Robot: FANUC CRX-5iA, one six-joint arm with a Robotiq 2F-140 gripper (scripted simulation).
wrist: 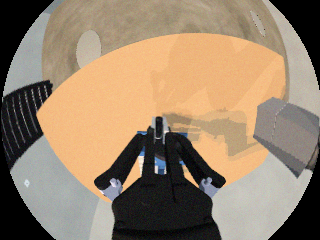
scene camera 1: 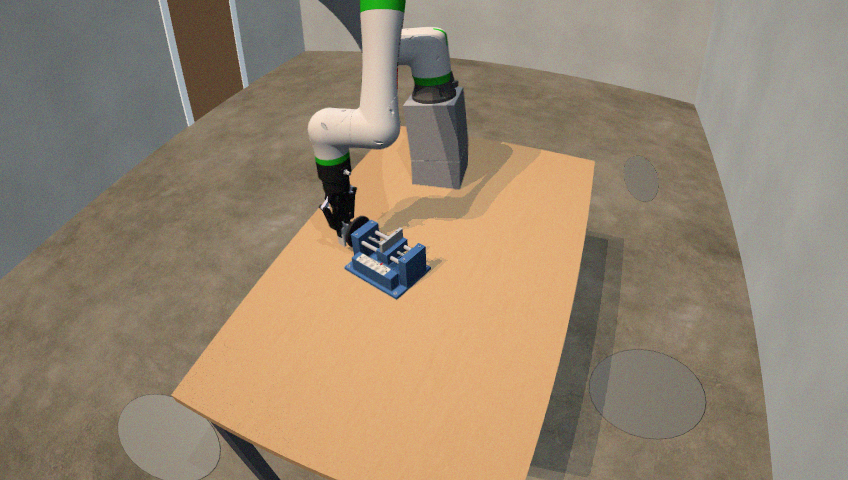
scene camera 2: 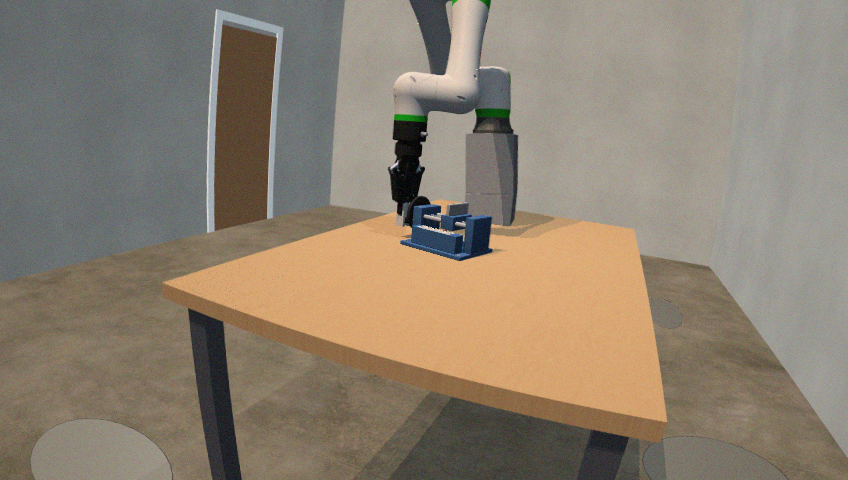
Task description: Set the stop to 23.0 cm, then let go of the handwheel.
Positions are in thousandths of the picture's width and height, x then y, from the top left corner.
Scene:
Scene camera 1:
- my gripper: 407,505
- blue slide fixture: 486,555

